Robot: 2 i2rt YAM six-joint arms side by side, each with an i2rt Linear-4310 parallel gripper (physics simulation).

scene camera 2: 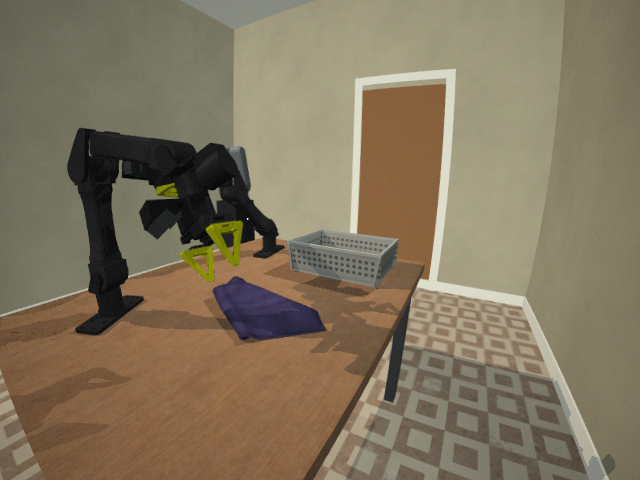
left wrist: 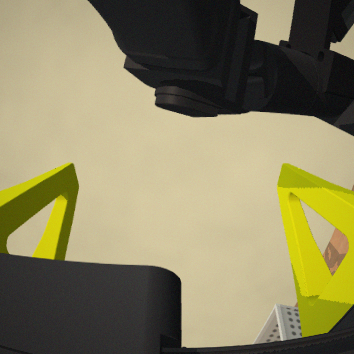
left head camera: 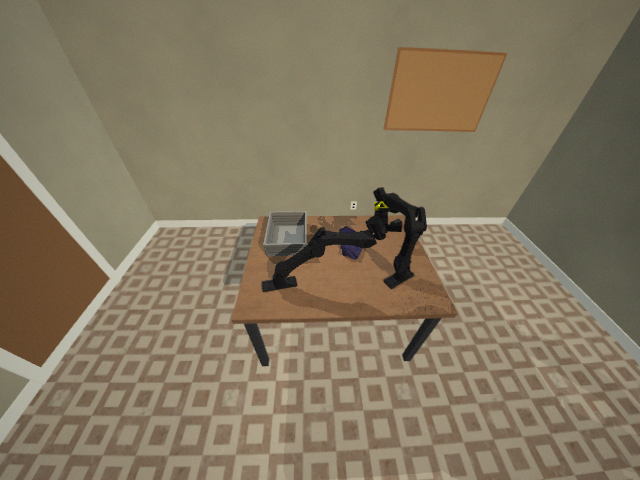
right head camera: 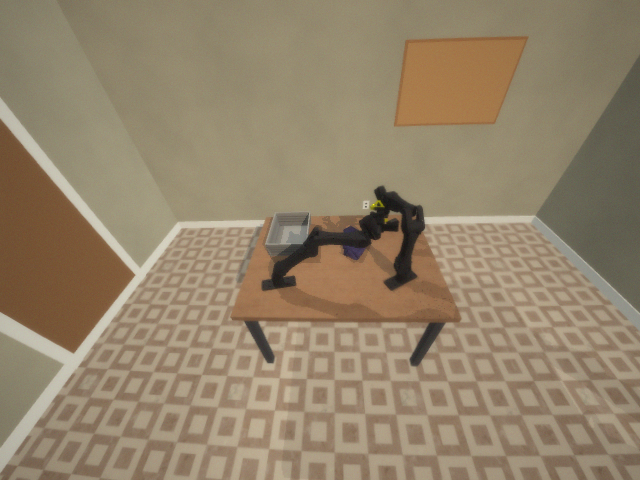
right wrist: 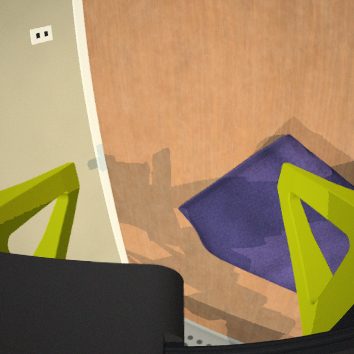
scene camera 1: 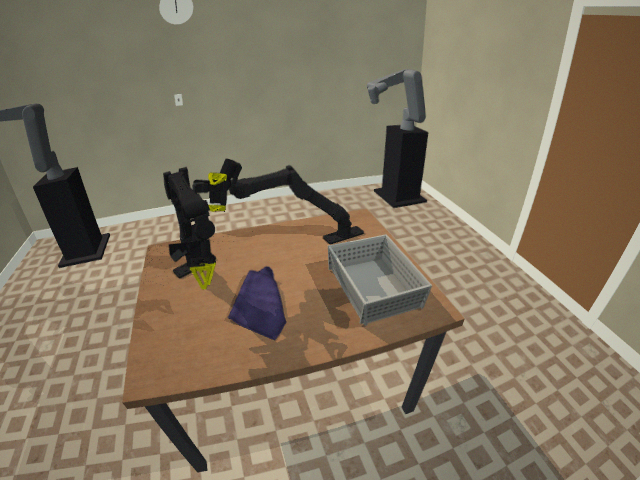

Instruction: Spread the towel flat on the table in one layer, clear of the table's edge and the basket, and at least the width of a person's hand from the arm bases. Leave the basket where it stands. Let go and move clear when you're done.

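A purple towel (left head camera: 351,251) (right head camera: 354,252) (scene camera 1: 260,304) (scene camera 2: 268,312) (right wrist: 235,220) lies bunched and folded on the wooden table (scene camera 1: 180,361) (scene camera 2: 180,413). In scene camera 1 it is left of the grey basket (scene camera 1: 398,308) (scene camera 2: 336,264) with a gap between them. My right gripper (scene camera 2: 223,272) (right wrist: 178,173) is open and empty, pointing down above the table beside the towel's arm-side end. My left gripper (scene camera 1: 217,193) (left wrist: 177,174) is open and empty, held high, well off the towel. In scene camera 2 it is partly hidden behind the right arm.
The arms are close together: the right arm's dark links hang near the left fingers in the left wrist view. The basket stands near a table corner. Two grey arms on black pedestals (scene camera 1: 405,160) (scene camera 1: 72,217) stand on the floor beyond the table.
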